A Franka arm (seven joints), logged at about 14 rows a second.
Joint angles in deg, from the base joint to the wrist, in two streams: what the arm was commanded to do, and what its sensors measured. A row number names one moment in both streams.
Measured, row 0: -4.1, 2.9, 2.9, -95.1, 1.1, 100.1, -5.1
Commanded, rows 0 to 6: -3.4, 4.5, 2.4, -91.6, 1.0, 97.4, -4.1; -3.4, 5.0, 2.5, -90.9, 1.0, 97.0, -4.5; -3.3, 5.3, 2.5, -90.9, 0.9, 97.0, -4.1; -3.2, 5.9, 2.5, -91.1, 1.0, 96.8, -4.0; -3.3, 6.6, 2.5, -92.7, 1.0, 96.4, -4.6; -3.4, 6.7, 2.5, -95.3, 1.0, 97.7, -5.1; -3.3, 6.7, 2.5, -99.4, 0.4, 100.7, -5.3
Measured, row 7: -3.8, 6.0, 2.9, -94.5, 1.1, 97.8, -5.1
